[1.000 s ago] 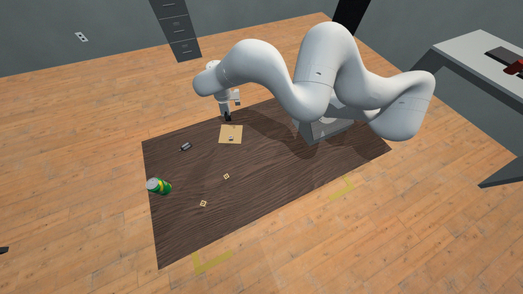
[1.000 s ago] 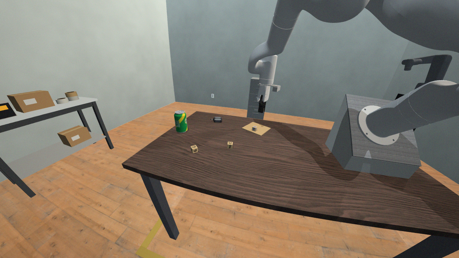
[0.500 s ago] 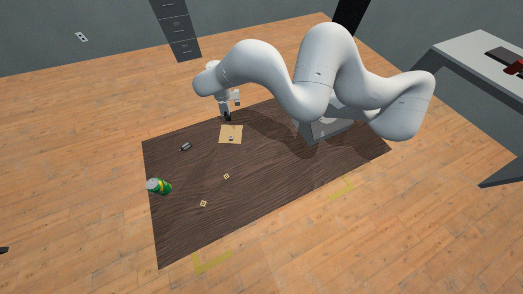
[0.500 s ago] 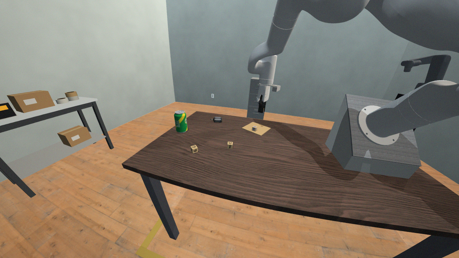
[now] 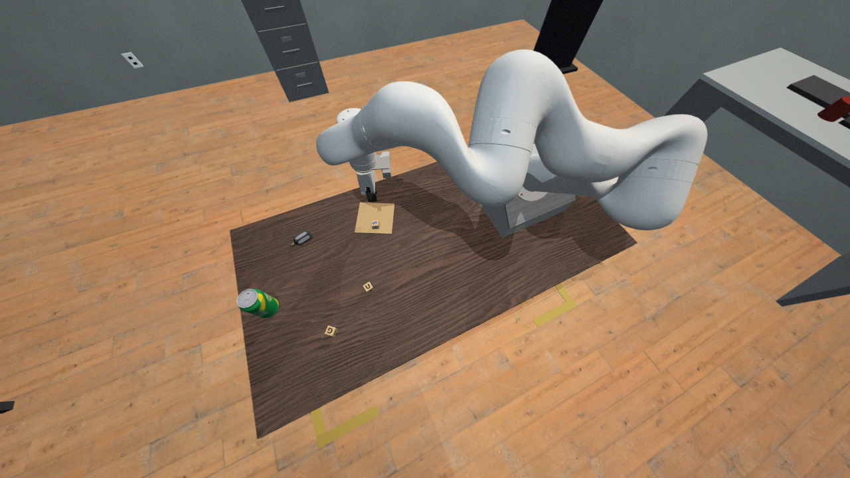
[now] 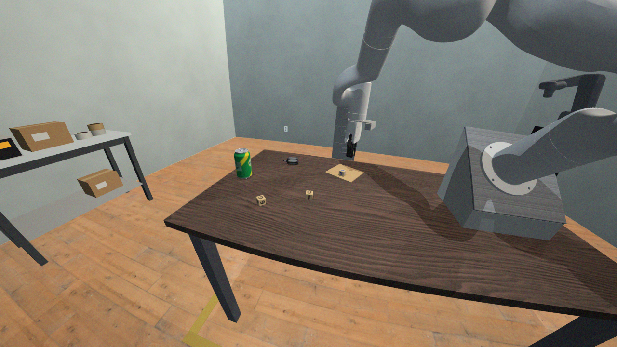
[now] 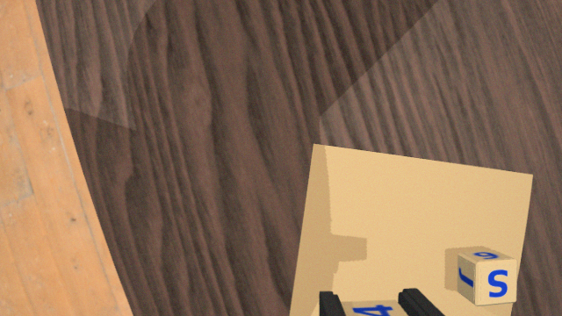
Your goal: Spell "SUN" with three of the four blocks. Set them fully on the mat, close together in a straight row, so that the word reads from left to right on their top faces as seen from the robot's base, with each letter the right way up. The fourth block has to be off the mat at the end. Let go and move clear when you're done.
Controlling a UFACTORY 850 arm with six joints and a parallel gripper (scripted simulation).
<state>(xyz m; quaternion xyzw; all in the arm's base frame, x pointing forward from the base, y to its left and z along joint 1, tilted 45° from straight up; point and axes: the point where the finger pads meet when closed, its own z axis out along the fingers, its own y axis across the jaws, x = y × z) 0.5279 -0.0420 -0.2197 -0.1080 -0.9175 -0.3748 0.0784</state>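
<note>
The tan mat lies 90 mm below my hand, 40 mm to the left of it and 10 mm ahead of it. Also, from my hand: s block 80 mm to the left, 80 mm below, 20 mm ahead; n block 10 mm below; dark object 300 mm ahead, 80 mm below, 50 mm to the left.
</note>
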